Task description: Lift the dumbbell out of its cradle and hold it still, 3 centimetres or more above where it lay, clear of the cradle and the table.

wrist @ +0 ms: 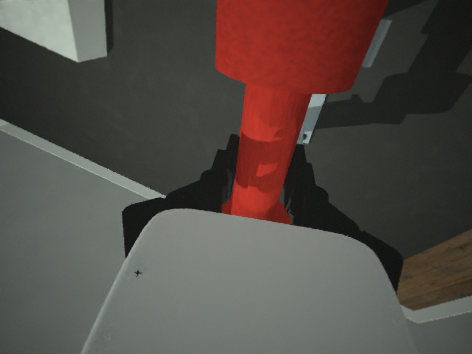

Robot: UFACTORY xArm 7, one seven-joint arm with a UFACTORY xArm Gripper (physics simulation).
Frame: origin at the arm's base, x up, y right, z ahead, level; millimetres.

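Seen in the pictures: gripper, between the fingertips: (263,154).
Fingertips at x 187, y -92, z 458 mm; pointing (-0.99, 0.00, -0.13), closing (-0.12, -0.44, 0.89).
Pixels of each thing's middle, then the offset from my fingertips to it. "spot": a spot on its surface instead. Level surfaces: height alone.
- red dumbbell, middle of its body: (262,162) dx +10, dy -1, dz +1 mm
- cradle, a spot on its surface: (313,116) spot: dx -261, dy +24, dz +87 mm
- dark table, height of its surface: dx -269 mm
The red dumbbell (295,47) fills the top middle of the wrist view, with one thick head at the top and its handle running down between the fingers. My gripper (263,154) is shut on the handle, one black finger on each side. The other head is mostly hidden behind the gripper's grey body. Pale blue-grey parts of the cradle (313,116) show behind and to the right of the dumbbell, lower down on the dark table (165,110). The size of the gap between dumbbell and cradle cannot be told exactly from this view.
A pale block (89,32) stands at the top left. A light edge strip (80,156) runs along the dark surface at the left. A wooden surface (440,270) shows at the lower right. Shadows fall on the dark surface at the upper right.
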